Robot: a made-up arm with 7 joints. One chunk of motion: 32 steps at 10 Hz.
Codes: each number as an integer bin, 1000 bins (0 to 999) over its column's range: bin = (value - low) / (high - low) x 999, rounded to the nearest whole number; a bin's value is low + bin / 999 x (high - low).
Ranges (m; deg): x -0.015..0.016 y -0.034..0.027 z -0.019..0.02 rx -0.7..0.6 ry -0.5..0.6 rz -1..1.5
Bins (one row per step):
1: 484 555 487 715 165 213
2: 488 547 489 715 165 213
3: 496 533 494 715 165 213
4: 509 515 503 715 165 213
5: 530 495 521 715 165 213
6: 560 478 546 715 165 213
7: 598 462 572 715 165 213
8: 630 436 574 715 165 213
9: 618 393 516 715 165 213
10: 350 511 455 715 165 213
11: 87 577 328 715 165 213
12: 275 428 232 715 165 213
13: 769 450 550 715 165 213
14: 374 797 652 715 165 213
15: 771 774 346 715 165 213
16: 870 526 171 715 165 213
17: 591 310 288 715 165 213
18: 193 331 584 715 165 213
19: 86 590 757 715 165 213
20: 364 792 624 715 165 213
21: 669 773 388 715 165 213
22: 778 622 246 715 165 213
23: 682 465 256 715 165 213
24: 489 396 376 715 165 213
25: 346 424 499 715 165 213
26: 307 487 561 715 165 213
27: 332 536 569 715 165 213
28: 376 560 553 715 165 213
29: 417 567 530 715 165 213
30: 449 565 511 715 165 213
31: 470 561 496 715 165 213
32: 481 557 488 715 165 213
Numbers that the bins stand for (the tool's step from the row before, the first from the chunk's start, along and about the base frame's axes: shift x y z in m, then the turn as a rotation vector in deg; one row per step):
1: 0.00002 -0.00011 0.00001 0.230 -0.318 -0.467
2: 0.00014 -0.00060 0.00009 0.230 -0.318 -0.467
3: 0.00039 -0.00145 0.00029 0.230 -0.318 -0.467
4: 0.00079 -0.00255 0.00064 0.230 -0.318 -0.467
5: 0.00145 -0.00377 0.00134 0.230 -0.318 -0.467
6: 0.00238 -0.00481 0.00232 0.230 -0.318 -0.467
7: 0.00356 -0.00579 0.00333 0.230 -0.318 -0.467
8: 0.00455 -0.00738 0.00341 0.230 -0.318 -0.467
9: 0.00418 -0.01000 0.00114 0.230 -0.318 -0.467
10: -0.00414 -0.00280 -0.00124 0.230 -0.318 -0.467
11: -0.01230 0.00123 -0.00620 0.230 -0.318 -0.467
12: -0.00647 -0.00787 -0.00994 0.230 -0.318 -0.467
13: 0.00886 -0.00652 0.00247 0.230 -0.318 -0.467
14: -0.00339 0.01467 0.00645 0.230 -0.318 -0.467
15: 0.00892 0.01326 -0.00549 0.230 -0.318 -0.467
16: 0.01200 -0.00188 -0.01232 0.230 -0.318 -0.467
17: 0.00334 -0.01507 -0.00776 0.230 -0.318 -0.467
18: -0.00901 -0.01379 0.00380 0.230 -0.318 -0.467
19: -0.01233 0.00203 0.01055 0.230 -0.318 -0.467
20: -0.00370 0.01436 0.00536 0.230 -0.318 -0.467
21: 0.00576 0.01320 -0.00385 0.230 -0.318 -0.467
22: 0.00914 0.00398 -0.00940 0.230 -0.318 -0.467
23: 0.00616 -0.00561 -0.00901 0.230 -0.318 -0.467
24: 0.00017 -0.00982 -0.00432 0.230 -0.318 -0.467
25: -0.00426 -0.00811 0.00048 0.230 -0.318 -0.467
26: -0.00547 -0.00426 0.00290 0.230 -0.318 -0.467
27: -0.00470 -0.00127 0.00321 0.230 -0.318 -0.467
28: -0.00333 0.00019 0.00259 0.230 -0.318 -0.467
29: -0.00206 0.00062 0.00169 0.230 -0.318 -0.467
30: -0.00107 0.00050 0.00095 0.230 -0.318 -0.467
31: -0.00042 0.00026 0.00036 0.230 -0.318 -0.467
32: -0.00007 0.00001 0.00005 0.230 -0.318 -0.467

